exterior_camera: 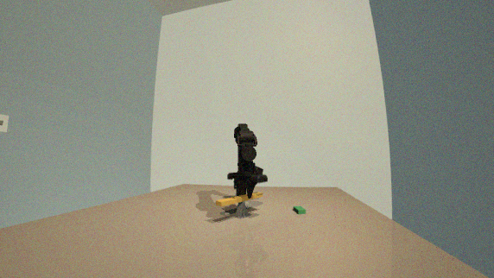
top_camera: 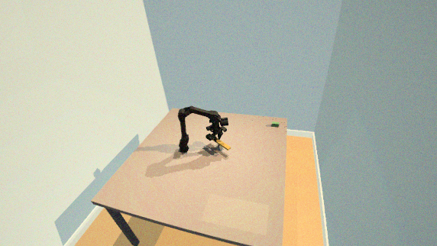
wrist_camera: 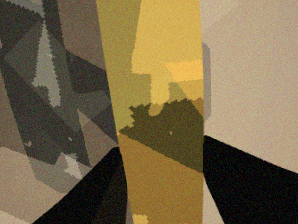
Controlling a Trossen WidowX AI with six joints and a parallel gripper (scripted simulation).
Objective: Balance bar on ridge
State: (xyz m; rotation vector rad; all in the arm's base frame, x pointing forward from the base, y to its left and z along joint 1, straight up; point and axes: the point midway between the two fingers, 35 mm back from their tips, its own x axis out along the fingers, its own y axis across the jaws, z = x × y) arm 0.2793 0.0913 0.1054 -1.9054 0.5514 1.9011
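Now: gripper tip 2 cm to the left of the bar and 2 cm short of it. The rest, counted from my gripper tip: green block: 46 cm ahead, 41 cm to the left, 5 cm below.
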